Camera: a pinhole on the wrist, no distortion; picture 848 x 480 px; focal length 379.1 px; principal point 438.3 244.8 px. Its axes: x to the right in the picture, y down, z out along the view. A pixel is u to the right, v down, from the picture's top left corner.
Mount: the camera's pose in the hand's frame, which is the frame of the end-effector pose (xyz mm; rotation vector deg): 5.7 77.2 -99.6 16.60 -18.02 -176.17
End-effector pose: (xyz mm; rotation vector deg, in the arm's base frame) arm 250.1 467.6 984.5 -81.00 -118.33 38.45
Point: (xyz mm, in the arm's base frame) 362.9 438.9 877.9
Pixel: 616 127
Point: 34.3 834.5 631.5
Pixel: 36 219
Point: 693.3 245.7 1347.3
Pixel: behind the camera
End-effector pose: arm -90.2 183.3 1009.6 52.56 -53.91 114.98
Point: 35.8 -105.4 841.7
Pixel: 698 299
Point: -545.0 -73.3 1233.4
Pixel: outside the picture
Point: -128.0 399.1 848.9
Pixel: behind the camera
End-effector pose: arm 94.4 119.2 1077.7 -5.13 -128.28 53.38
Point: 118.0 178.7 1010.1
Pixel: 558 289
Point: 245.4 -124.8 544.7
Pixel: 751 259
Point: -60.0 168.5 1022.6
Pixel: 158 283
